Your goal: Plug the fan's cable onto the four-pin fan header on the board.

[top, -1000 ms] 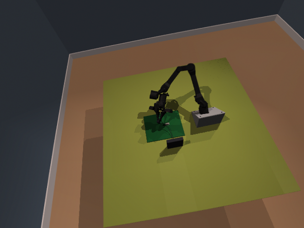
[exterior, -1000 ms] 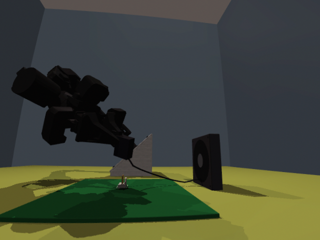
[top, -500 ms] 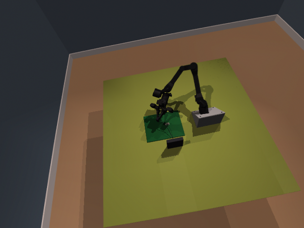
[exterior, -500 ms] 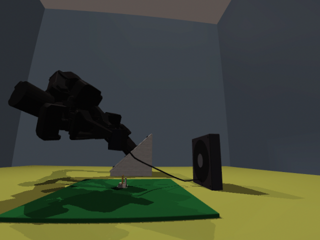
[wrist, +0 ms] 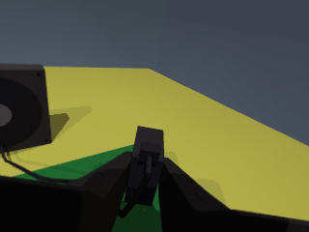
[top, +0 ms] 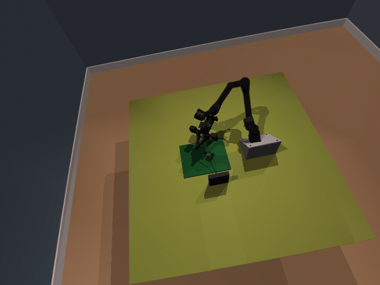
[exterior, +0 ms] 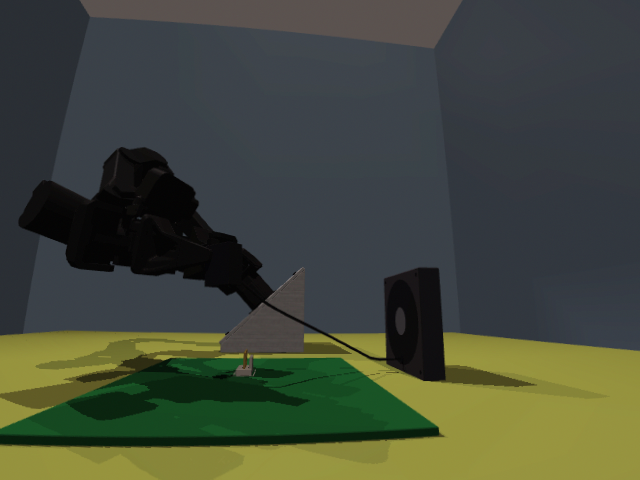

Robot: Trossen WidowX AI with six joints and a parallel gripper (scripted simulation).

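Right now my gripper tip is 130 mm above the green board, 30 mm to the right of it and 30 mm past it. The rest, counted from my gripper tip: black fan (210 mm to the left, 100 mm behind, 60 mm below); then white four-pin header (120 mm below, 60 mm behind, 20 mm to the left); then black plug (10 mm to the left, 10 mm below).
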